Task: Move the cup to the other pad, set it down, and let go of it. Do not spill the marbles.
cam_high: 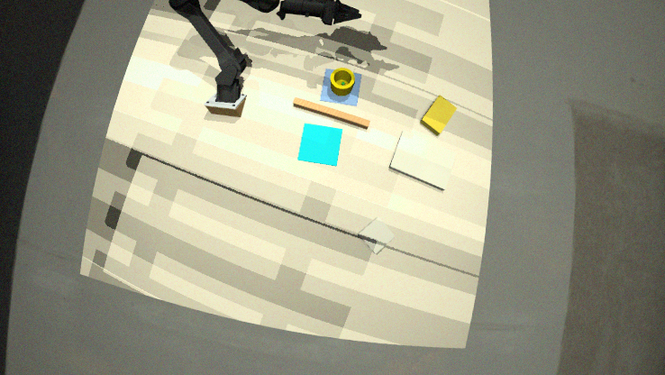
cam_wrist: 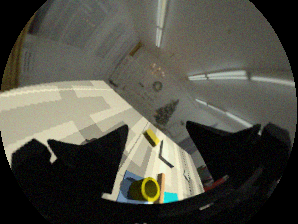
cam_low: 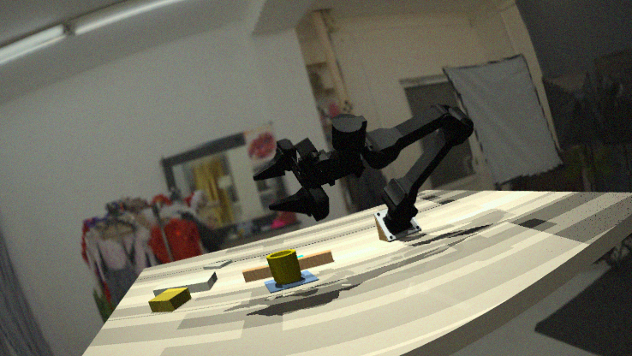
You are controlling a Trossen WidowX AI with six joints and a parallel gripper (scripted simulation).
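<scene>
Right now the cup is 190 mm below my gripper tip, 140 mm to the right of it and 30 mm behind it. Round my gripper tip: yellow block (280 mm ahead, 210 mm below, 180 mm to the right); then blue pad (230 mm below, 130 mm to the right, 30 mm behind); then wooden bar (230 mm to the right, 220 mm below, 50 mm behind).
</scene>
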